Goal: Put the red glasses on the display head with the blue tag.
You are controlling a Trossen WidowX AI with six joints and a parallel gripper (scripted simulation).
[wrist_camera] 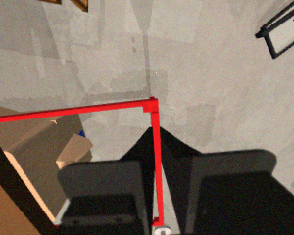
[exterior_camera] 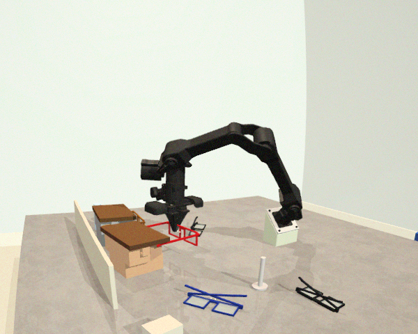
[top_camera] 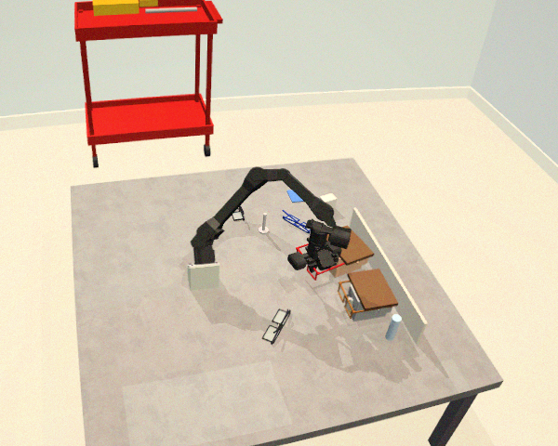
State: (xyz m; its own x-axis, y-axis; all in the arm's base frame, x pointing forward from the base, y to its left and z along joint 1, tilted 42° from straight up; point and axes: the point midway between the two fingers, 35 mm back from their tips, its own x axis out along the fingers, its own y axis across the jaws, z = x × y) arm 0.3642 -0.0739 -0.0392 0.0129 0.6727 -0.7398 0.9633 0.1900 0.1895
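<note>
The skin-coloured display head lies 130 mm ahead of my gripper tip, 70 mm to the left of it and 10 mm below it. Round my gripper tip: pale blue cylinder 200 mm ahead, 280 mm to the right, 20 mm below; then cream board 270 mm ahead, 30 mm to the right, 10 mm below; then white post 90 mm behind, 310 mm to the left, 40 mm below.
</note>
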